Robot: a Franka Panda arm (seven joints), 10 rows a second.
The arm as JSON. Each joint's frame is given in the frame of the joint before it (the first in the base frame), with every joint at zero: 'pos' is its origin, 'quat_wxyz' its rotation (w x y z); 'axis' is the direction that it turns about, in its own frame. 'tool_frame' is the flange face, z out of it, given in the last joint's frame.
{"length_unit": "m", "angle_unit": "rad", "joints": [
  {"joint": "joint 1", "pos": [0.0, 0.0, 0.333], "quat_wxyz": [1.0, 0.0, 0.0, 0.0], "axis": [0.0, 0.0, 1.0]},
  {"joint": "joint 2", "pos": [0.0, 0.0, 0.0], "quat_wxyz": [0.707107, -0.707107, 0.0, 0.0], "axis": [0.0, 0.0, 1.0]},
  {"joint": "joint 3", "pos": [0.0, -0.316, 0.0], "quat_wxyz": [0.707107, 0.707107, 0.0, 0.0], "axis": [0.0, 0.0, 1.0]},
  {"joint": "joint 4", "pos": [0.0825, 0.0, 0.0], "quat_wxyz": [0.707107, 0.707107, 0.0, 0.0], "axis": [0.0, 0.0, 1.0]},
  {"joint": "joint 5", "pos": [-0.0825, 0.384, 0.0], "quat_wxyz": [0.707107, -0.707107, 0.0, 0.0], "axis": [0.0, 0.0, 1.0]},
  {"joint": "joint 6", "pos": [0.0, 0.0, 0.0], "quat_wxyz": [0.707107, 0.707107, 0.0, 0.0], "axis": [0.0, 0.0, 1.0]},
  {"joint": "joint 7", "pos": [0.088, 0.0, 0.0], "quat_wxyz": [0.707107, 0.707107, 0.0, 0.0], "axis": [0.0, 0.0, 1.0]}
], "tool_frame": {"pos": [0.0, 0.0, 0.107], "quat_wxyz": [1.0, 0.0, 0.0, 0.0]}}
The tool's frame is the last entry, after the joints.
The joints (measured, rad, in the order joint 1, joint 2, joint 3, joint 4, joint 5, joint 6, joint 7), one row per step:
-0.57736 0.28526 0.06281 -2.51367 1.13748 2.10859 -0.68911
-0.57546 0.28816 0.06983 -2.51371 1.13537 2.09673 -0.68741
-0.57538 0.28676 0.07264 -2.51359 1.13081 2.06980 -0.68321
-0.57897 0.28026 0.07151 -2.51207 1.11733 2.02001 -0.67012
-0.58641 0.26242 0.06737 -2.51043 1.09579 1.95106 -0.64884
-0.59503 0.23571 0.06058 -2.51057 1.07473 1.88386 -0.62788
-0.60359 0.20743 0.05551 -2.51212 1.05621 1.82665 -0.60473
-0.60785 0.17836 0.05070 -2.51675 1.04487 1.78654 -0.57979
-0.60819 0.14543 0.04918 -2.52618 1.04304 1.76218 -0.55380
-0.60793 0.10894 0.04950 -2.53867 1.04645 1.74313 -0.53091
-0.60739 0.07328 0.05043 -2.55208 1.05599 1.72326 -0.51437
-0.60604 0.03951 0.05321 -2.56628 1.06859 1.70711 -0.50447
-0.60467 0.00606 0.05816 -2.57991 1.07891 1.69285 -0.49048
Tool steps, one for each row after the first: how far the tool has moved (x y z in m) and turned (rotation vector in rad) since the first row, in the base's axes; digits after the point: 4 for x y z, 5 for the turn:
0.0010 0.0054 -0.0007 0.01428 0.00233 0.01333
0.0014 0.0100 0.0007 0.03926 0.00320 0.02641
0.0013 0.0140 0.0051 0.08065 0.00697 0.04291
0.0008 0.0166 0.0147 0.13177 0.01030 0.06313
-0.0003 0.0171 0.0275 0.17558 0.00974 0.08062
-0.0019 0.0173 0.0403 0.21049 0.01207 0.09435
-0.0034 0.0177 0.0520 0.23288 0.01731 0.09995
-0.0044 0.0199 0.0634 0.24486 0.02201 0.09854
-0.0056 0.0229 0.0751 0.25300 0.02215 0.09509
-0.0068 0.0267 0.0863 0.26415 0.01616 0.09126
-0.0080 0.0315 0.0964 0.27358 0.00559 0.08944
-0.0092 0.0369 0.1061 0.28110 -0.00052 0.08933

